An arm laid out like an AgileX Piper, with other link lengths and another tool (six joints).
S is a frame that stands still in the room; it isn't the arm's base.
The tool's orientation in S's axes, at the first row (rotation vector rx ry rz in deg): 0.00, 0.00, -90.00
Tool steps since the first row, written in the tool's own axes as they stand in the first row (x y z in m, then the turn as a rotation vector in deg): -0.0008, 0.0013, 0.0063, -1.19, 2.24, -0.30; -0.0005, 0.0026, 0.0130, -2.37, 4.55, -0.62; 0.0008, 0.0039, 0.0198, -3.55, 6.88, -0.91; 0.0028, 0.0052, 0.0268, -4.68, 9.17, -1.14; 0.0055, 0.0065, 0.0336, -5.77, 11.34, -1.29; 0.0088, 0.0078, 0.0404, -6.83, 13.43, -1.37; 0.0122, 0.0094, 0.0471, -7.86, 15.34, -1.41; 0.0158, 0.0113, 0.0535, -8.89, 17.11, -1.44; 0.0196, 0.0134, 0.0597, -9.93, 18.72, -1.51; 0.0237, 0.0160, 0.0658, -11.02, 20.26, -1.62; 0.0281, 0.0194, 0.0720, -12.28, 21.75, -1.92; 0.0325, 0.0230, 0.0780, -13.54, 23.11, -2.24
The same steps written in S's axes. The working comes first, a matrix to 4 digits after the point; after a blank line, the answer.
The tool's axes in the first row as the columns of a matrix, in S's axes (used below as rounded here):
0.0000, 1.0000, 0.0000
-1.0000, 0.0000, 0.0000
0.0000, 0.0000, 1.0000

0.0013, 0.0008, 0.0063, 2.24, 1.19, -0.30; 0.0026, 0.0005, 0.0130, 4.55, 2.37, -0.62; 0.0039, -0.0008, 0.0198, 6.88, 3.55, -0.91; 0.0052, -0.0028, 0.0268, 9.17, 4.68, -1.14; 0.0065, -0.0055, 0.0336, 11.34, 5.77, -1.29; 0.0078, -0.0088, 0.0404, 13.43, 6.83, -1.37; 0.0094, -0.0122, 0.0471, 15.34, 7.86, -1.41; 0.0113, -0.0158, 0.0535, 17.11, 8.89, -1.44; 0.0134, -0.0196, 0.0597, 18.72, 9.93, -1.51; 0.0160, -0.0237, 0.0658, 20.26, 11.02, -1.62; 0.0194, -0.0281, 0.0720, 21.75, 12.28, -1.92; 0.0230, -0.0325, 0.0780, 23.11, 13.54, -2.24
